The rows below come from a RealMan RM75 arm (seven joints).
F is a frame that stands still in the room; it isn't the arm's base.
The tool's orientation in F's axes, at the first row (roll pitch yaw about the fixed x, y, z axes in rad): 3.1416 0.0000 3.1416
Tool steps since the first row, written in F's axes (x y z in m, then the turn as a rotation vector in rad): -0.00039 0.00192 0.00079 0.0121 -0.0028 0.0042; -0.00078 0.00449 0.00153 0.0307 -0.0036 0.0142; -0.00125 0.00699 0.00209 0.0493 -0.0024 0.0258; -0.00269 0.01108 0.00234 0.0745 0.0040 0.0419; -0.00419 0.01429 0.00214 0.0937 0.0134 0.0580; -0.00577 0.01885 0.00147 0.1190 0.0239 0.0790; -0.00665 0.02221 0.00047 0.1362 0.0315 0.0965
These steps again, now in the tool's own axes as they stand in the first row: 0.00039 0.00192 -0.00079 -0.0121 -0.0028 -0.0042; 0.00078 0.00449 -0.00153 -0.0307 -0.0036 -0.0142; 0.00125 0.00699 -0.00209 -0.0493 -0.0024 -0.0258; 0.00269 0.01108 -0.00234 -0.0745 0.0040 -0.0419; 0.00419 0.01429 -0.00214 -0.0937 0.0134 -0.0580; 0.00577 0.01885 -0.00147 -0.1190 0.0239 -0.0790; 0.00665 0.02221 -0.00047 -0.1362 0.0315 -0.0965
